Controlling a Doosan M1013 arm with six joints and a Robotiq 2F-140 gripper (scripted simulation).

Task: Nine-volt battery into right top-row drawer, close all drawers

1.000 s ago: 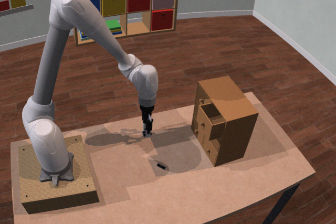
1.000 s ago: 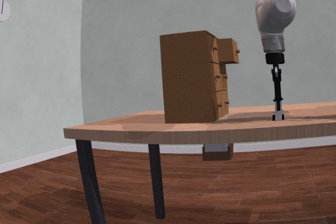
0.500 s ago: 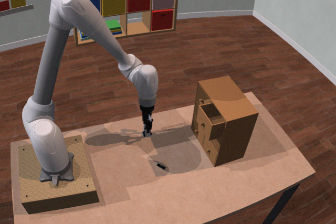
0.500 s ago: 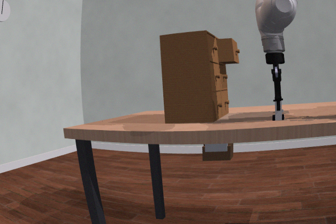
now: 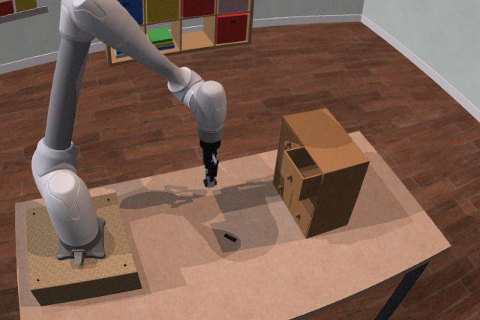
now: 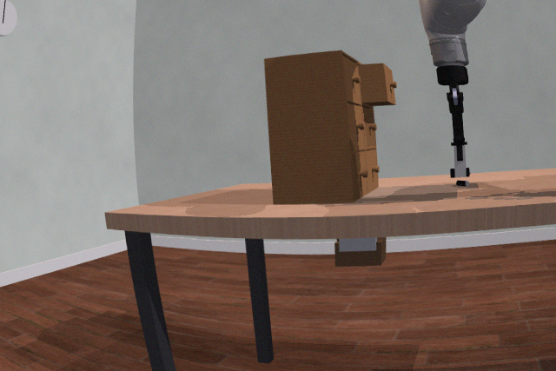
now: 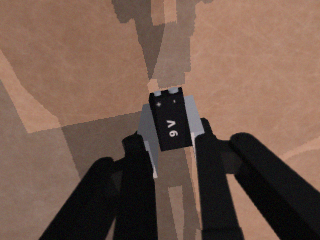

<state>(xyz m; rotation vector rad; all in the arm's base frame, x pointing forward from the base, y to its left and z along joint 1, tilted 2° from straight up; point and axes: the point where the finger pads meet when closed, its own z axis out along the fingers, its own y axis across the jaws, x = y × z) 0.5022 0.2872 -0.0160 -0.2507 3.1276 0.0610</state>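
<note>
Now: the black cylinder 4 cm ahead of my hand, 25 cm to the right of it and 7 cm below it. Round my hand: nine-volt battery: 1 cm behind, 2 cm below.
</note>
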